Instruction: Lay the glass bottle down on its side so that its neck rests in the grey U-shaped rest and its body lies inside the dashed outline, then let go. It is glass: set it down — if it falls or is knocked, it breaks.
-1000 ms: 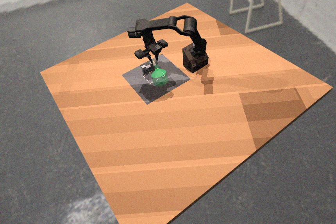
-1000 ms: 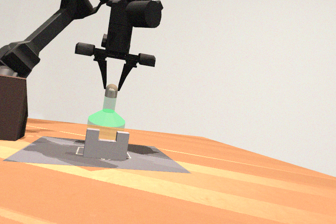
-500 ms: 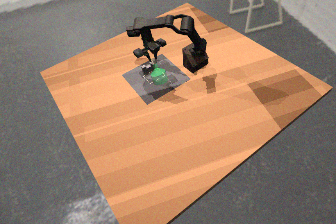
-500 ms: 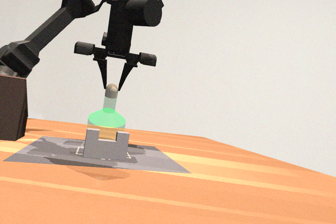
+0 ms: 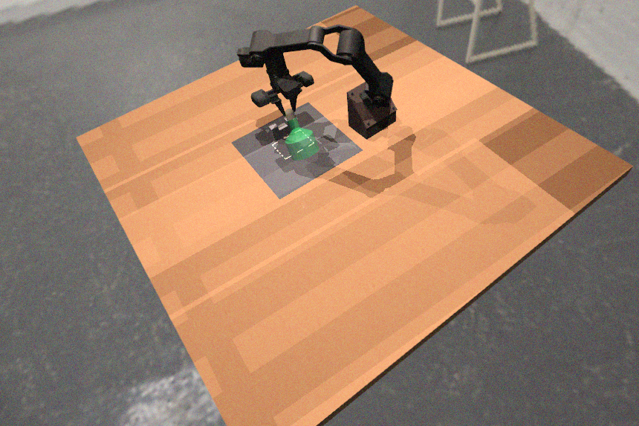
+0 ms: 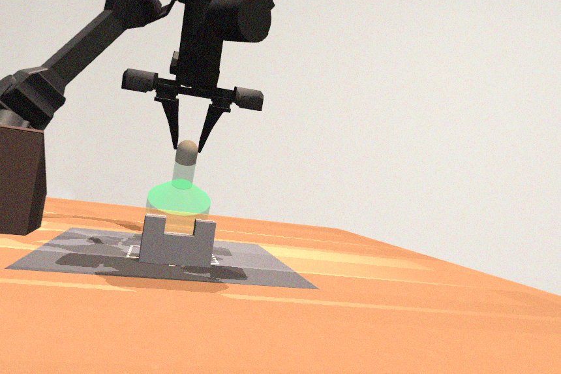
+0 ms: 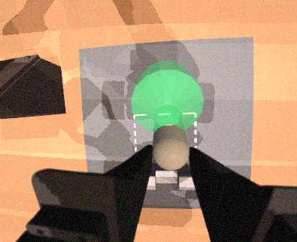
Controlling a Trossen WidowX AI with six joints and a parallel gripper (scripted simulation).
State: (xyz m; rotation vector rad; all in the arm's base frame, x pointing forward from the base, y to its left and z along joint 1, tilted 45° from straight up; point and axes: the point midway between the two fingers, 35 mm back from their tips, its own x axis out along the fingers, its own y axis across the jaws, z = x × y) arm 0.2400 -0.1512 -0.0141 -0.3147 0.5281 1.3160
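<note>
Right now the green glass bottle is 5 cm below my gripper tip and 2 cm to the left of it. Round my gripper tip: grey mat: 14 cm below.
</note>
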